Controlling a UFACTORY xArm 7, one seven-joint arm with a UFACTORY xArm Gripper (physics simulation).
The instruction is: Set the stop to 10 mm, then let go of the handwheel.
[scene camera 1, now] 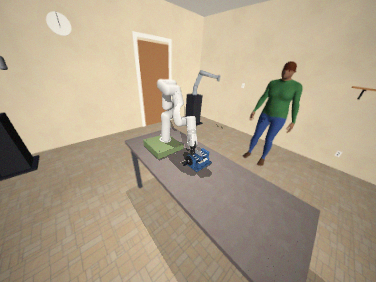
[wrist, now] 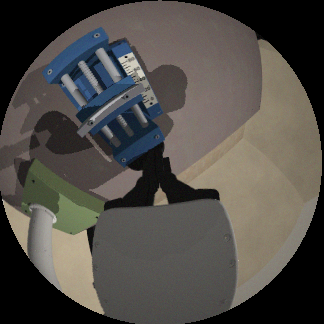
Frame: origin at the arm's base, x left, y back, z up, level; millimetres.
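Seen in the pictures: gripper, fingertip midpoint: (scene camera 1: 193, 154) (wrist: 156, 156); arm's base, origin of the base link: (scene camera 1: 165, 139) (wrist: 42, 212).
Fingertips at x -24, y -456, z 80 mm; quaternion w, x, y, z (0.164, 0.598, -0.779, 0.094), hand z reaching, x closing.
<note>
Offsets run from my fingertips to a thing's top centre. "*": to the spot under its first point. Level surfaces: height alone.
A blue stop fixture (scene camera 1: 201, 159) (wrist: 75, 56) stands on the grey table {dz -138 mm} (scene camera 1: 243, 209) (wrist: 211, 75), close to my arm's base. It has two grey rods, a lead screw and a white scale {* dx +89, dy -44, dz -83 mm} (wrist: 137, 77) marked 0 to 80. The grey stop bar {dx +79, dy +9, dz -14 mm} (wrist: 111, 108) on the blue carriage ends near the 20 mark. The dark handwheel {* dx -33, dy +16, dz -60 mm} (scene camera 1: 188, 160) (wrist: 136, 164) sits on the near end plate and is mostly hidden in the wrist view. My gripper (scene camera 1: 192, 149) (wrist: 156, 156) is shut with nothing between the fingers. Its tips point down at the handwheel end of the fixture.
My arm stands on a green base plate (scene camera 1: 160, 148) (wrist: 69, 211) at the table's far end. A person in a green top (scene camera 1: 277, 103) stands to the right of the table. A second grey arm on a black pedestal (scene camera 1: 194, 106) stands by the door.
</note>
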